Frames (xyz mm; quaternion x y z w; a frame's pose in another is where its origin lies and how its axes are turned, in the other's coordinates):
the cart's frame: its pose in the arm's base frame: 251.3 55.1 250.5 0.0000 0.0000 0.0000 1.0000
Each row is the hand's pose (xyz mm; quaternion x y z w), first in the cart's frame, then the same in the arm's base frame.
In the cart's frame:
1: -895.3 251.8 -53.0 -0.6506 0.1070 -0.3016 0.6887
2: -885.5 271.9 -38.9 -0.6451 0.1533 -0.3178 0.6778
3: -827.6 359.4 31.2 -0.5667 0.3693 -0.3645 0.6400
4: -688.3 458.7 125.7 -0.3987 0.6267 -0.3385 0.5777
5: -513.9 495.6 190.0 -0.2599 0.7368 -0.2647 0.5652
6: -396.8 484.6 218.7 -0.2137 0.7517 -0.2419 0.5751
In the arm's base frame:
1: -644.0 306.9 197.5 -0.6506 0.1070 -0.3016 0.6887
2: -634.2 327.0 211.6 -0.6451 0.1533 -0.3178 0.6778
3: -576.3 414.5 281.7 -0.5667 0.3693 -0.3645 0.6400
4: -437.0 513.8 376.2 -0.3987 0.6267 -0.3385 0.5777
5: -262.6 550.7 440.5 -0.2599 0.7368 -0.2647 0.5652
6: -145.5 539.7 469.2 -0.2137 0.7517 -0.2419 0.5751

